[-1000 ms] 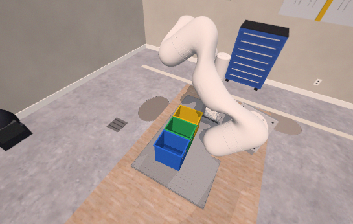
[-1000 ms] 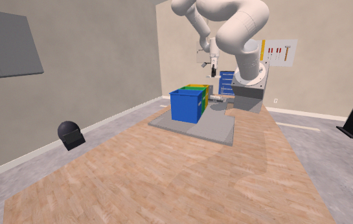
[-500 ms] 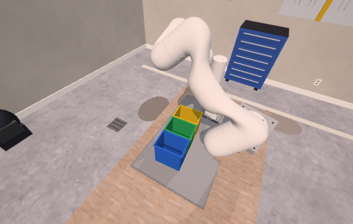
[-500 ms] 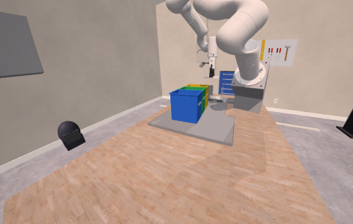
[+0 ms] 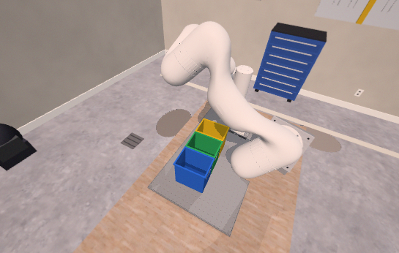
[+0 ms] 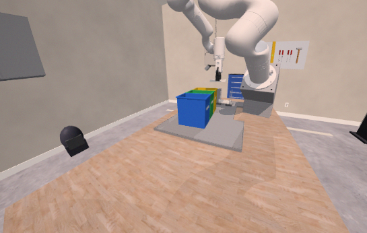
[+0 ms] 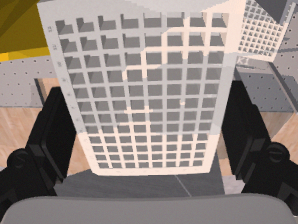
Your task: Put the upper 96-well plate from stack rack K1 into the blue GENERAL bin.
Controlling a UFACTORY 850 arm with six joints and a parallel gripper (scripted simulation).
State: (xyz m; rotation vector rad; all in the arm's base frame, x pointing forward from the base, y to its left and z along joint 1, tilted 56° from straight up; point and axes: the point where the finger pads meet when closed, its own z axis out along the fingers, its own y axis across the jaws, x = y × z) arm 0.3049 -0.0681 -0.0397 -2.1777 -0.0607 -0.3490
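Now: the blue bin 36 cm to the left of my hand, 16 cm below it and 3 cm ahead of it. Also, from my hand: yellow bin (16 cm below, 10 cm to the left, 7 cm ahead); then green bin (23 cm to the left, 16 cm below, 5 cm ahead).
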